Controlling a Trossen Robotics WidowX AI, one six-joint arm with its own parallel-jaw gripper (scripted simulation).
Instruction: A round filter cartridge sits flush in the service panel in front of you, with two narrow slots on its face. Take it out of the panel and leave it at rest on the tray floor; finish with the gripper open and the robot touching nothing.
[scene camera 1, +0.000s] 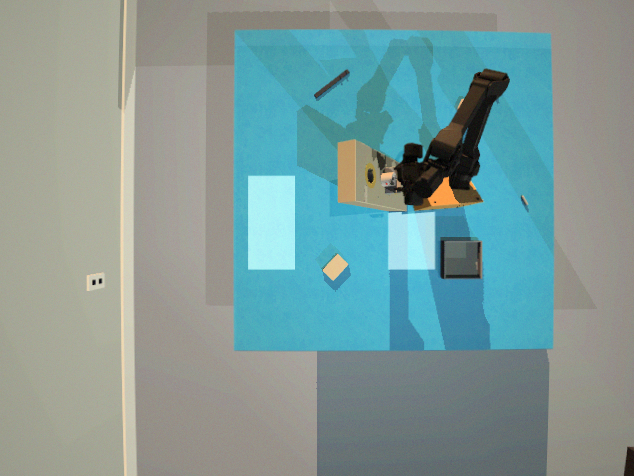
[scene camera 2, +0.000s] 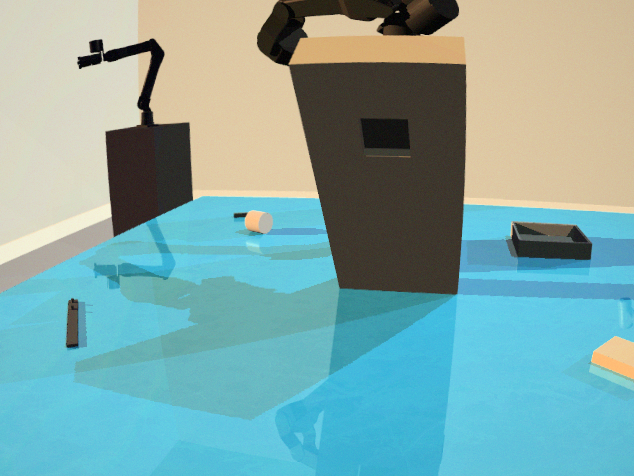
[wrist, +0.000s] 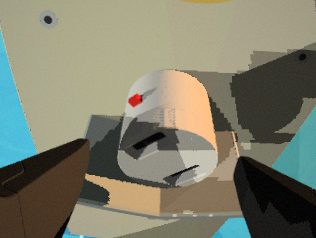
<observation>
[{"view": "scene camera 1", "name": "gripper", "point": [394, 179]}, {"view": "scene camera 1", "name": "tray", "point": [460, 260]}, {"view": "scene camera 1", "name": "service panel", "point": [360, 167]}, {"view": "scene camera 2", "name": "tray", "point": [531, 239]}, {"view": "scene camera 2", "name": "service panel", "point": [384, 117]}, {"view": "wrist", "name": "gripper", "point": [164, 159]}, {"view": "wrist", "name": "round filter cartridge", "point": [167, 140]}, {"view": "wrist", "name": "service panel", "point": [67, 67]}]
</observation>
